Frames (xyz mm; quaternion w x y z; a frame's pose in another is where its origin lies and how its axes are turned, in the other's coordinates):
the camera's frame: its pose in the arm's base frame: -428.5 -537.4 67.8 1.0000 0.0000 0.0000 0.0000
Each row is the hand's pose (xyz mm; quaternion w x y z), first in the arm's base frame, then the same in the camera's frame.
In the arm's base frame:
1: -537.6 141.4 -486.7 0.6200 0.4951 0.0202 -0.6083
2: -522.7 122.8 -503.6 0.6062 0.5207 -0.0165 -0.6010
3: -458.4 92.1 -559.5 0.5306 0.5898 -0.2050 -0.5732
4: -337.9 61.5 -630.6 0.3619 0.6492 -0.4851 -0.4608
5: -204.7 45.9 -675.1 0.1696 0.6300 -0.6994 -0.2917
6: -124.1 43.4 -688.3 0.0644 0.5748 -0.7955 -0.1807
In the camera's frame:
1: -109.1 678.8 -554.5 0.6200 0.4951 0.0202 -0.6083
2: -94.2 660.2 -571.4 0.6062 0.5207 -0.0165 -0.6010
3: -29.9 629.5 -627.3 0.5306 0.5898 -0.2050 -0.5732
4: 90.6 598.9 -698.4 0.3619 0.6492 -0.4851 -0.4608
5: 223.8 583.3 -742.9 0.1696 0.6300 -0.6994 -0.2917
6: 304.4 580.8 -756.1 0.0644 0.5748 -0.7955 -0.1807

